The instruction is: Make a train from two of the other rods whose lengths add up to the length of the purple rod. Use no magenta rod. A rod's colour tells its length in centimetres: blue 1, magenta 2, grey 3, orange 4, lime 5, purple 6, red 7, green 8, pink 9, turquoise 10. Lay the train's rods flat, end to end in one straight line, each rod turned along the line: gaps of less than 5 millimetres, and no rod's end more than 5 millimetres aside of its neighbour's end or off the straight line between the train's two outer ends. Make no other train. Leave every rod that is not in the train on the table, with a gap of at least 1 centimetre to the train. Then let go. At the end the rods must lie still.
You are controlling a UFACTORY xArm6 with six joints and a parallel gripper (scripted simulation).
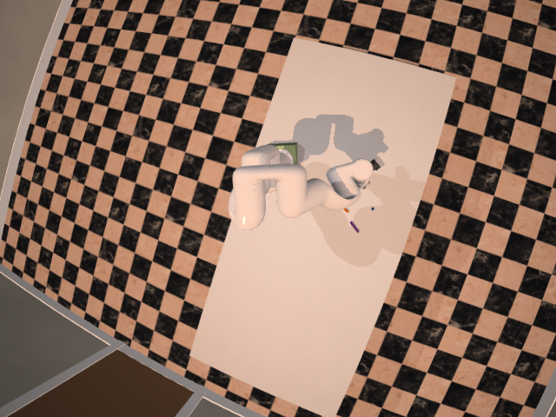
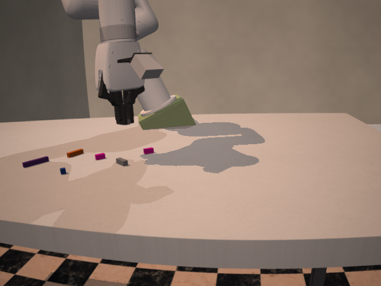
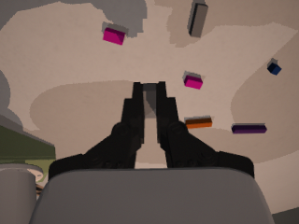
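My hand is 12 cm short of the small blue rod, 10 cm to the left of it and 8 cm above it. From my hand the other things lie so: purple rod (5 cm ahead, 20 cm to the right, 8 cm below); orange rod (1 cm behind, 13 cm to the right, 8 cm below).
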